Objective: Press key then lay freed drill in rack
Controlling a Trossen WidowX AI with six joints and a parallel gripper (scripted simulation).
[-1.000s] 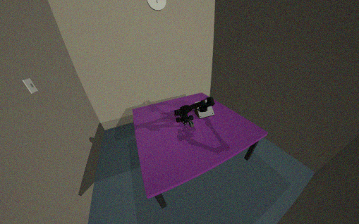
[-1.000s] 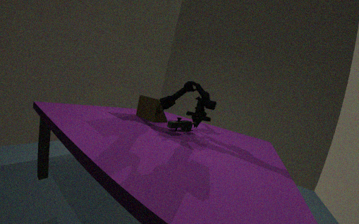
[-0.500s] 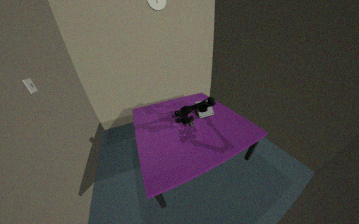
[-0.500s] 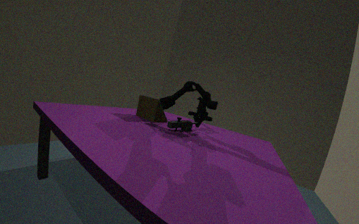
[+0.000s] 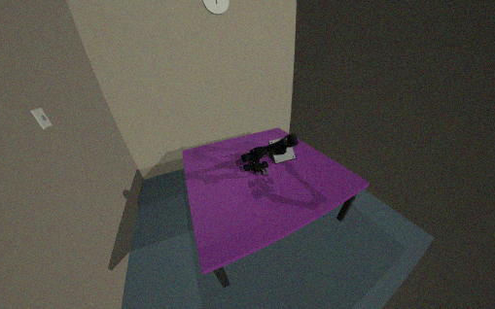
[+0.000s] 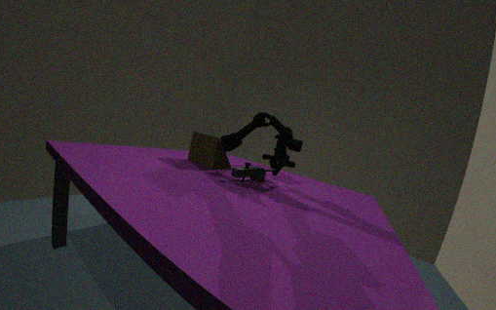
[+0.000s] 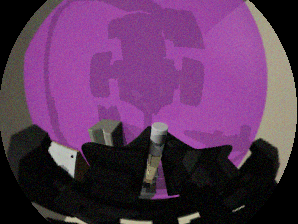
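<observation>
Now: gripper tip 40 mm to the left of the drill and 30 mm below it. The rest, counted from my gripper tip: grey fixture block: 20 mm behind, 200 mm to the right, 10 mm above.
</observation>
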